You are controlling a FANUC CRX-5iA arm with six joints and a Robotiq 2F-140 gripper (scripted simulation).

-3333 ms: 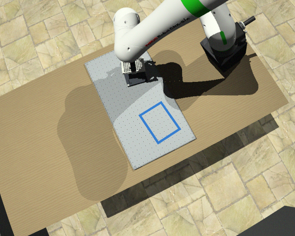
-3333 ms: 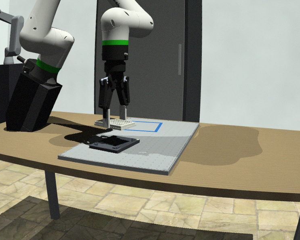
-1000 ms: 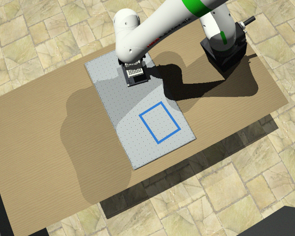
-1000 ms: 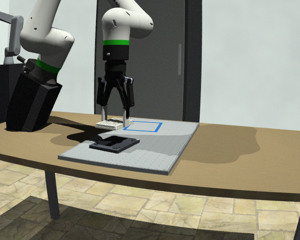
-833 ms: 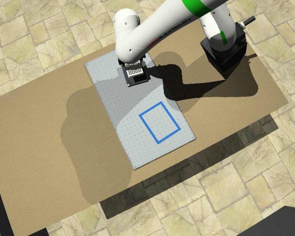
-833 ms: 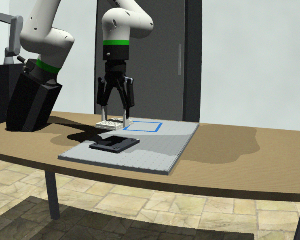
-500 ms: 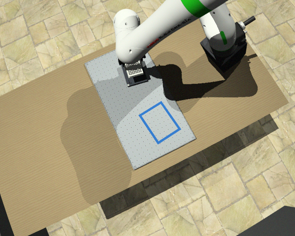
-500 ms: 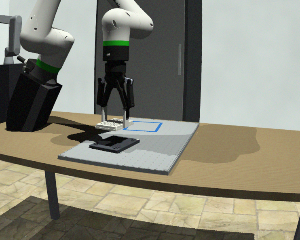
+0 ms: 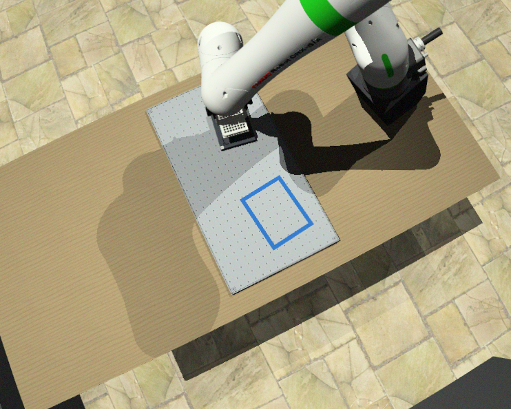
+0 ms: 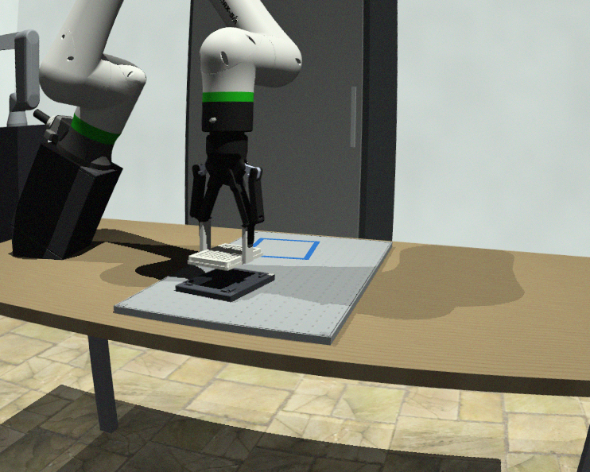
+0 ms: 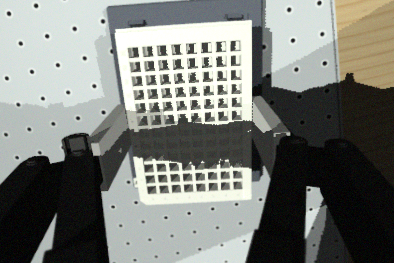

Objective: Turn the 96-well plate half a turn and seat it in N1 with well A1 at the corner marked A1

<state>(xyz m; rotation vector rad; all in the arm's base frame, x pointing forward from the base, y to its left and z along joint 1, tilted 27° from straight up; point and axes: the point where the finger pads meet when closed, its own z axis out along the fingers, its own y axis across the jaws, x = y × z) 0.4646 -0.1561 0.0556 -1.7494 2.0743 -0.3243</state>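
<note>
Now: the dark plate nest N1 70 mm below my hand. From my hand the other things lie so: white 96-well plate 20 mm below; then A1 label 60 mm ahead, 70 mm to the left, 70 mm below.
</note>
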